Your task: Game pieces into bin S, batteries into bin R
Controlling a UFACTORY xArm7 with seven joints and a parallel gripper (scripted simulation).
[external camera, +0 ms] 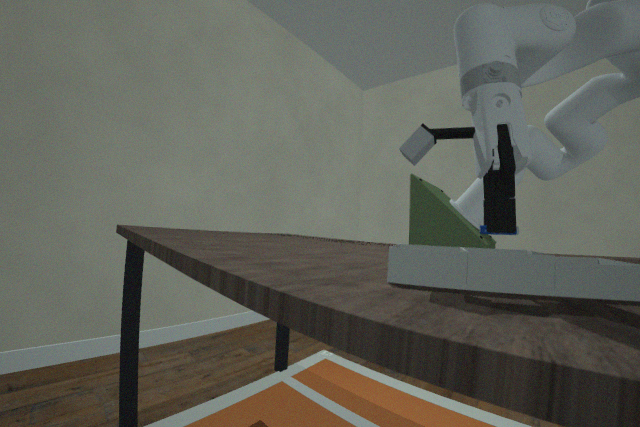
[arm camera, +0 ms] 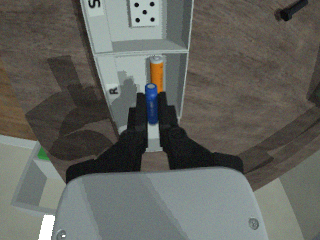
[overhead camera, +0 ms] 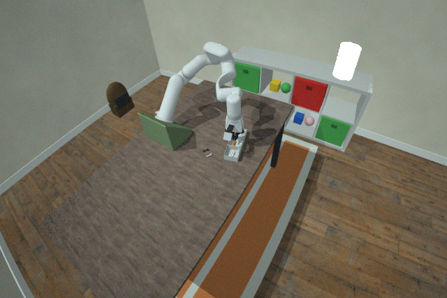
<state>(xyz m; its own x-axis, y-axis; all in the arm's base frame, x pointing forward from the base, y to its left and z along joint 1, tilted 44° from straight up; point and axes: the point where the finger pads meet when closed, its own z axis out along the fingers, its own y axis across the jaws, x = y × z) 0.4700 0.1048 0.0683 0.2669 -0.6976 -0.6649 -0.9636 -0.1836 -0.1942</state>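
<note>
Right now the blue battery is 20 mm below my hand. The rest, counted from my hand: white bin 10 mm ahead, 60 mm below; then orange battery 10 mm behind, 70 mm below; then white domino 30 mm ahead, 80 mm to the right, 70 mm below.
</note>
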